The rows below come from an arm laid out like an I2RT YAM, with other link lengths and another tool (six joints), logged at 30 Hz.
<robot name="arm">
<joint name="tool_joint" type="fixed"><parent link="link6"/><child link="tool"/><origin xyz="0.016 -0.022 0.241" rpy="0.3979 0 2.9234"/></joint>
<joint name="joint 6" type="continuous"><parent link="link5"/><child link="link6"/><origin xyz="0.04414 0 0.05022" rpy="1.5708 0 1.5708"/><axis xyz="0 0 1"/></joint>
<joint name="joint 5" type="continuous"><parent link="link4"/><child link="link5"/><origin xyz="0.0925 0.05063 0.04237" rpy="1.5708 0 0"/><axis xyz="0 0 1"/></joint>
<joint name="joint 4" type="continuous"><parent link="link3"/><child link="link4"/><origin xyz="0.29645 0.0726 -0.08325"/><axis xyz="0 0 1"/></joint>
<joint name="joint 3" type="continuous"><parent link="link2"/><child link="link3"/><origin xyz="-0.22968 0 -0.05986" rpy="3.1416 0 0"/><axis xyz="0 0 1"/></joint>
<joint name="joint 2" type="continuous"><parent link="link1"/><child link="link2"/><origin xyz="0.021 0.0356 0.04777" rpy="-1.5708 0 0"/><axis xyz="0 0 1"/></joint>
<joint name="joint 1" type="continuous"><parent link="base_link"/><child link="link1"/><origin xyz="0 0 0.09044"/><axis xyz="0 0 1"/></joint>
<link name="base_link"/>
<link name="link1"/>
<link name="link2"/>
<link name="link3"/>
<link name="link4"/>
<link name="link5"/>
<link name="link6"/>
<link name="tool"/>
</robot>
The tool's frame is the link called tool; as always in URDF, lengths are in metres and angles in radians. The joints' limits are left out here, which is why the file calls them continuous.
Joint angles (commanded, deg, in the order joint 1, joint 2, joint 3, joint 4, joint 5, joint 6), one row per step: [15.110, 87.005, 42.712, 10.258, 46.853, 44.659]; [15.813, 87.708, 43.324, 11.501, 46.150, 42.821]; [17.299, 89.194, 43.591, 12.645, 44.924, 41.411]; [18.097, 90.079, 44.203, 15.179, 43.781, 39.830]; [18.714, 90.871, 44.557, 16.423, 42.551, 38.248]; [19.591, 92.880, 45.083, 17.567, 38.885, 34.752]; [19.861, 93.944, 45.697, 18.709, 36.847, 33.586]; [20.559, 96.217, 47.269, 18.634, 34.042, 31.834]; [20.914, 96.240, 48.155, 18.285, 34.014, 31.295]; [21.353, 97.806, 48.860, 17.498, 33.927, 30.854]
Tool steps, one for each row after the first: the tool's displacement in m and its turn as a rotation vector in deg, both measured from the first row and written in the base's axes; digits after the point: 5 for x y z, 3 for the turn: [0.00826, 0.01102, 0.00342, -0.692, -0.003, 1.987]; [0.01503, 0.03092, -0.00436, -1.139, 0.977, 5.045]; [0.02628, 0.04610, 0.00214, -1.202, -0.256, 7.397]; [0.03304, 0.05879, 0.00187, -1.632, -0.108, 9.661]; [0.04325, 0.08498, -0.01190, -2.722, 2.246, 15.070]; [0.05096, 0.09858, -0.01398, -2.565, 2.258, 17.571]; [0.05932, 0.12062, -0.02552, -2.841, 3.974, 21.442]; [0.06295, 0.12600, -0.01913, -3.195, 3.685, 22.026]; [0.06205, 0.13082, -0.03162, -3.822, 5.496, 22.746]
